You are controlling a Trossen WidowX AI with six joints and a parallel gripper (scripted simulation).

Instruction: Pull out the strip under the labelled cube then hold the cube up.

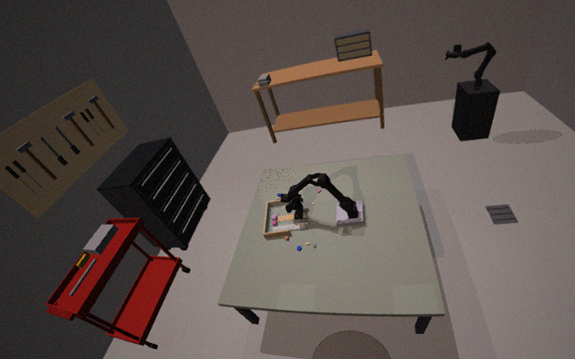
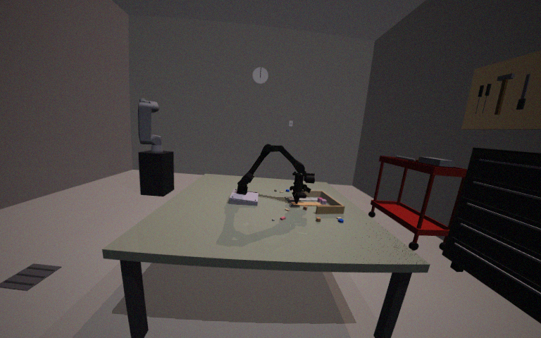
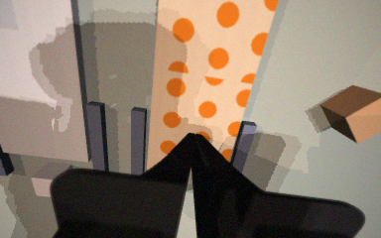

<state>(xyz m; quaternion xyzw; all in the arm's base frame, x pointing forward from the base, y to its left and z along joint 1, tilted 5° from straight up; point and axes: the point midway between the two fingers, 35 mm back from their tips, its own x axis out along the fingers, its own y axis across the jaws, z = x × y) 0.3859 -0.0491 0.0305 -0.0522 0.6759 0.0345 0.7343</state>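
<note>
The pale cube lies 8 cm to the left of my gripper tip and 6 cm behind it.
</note>
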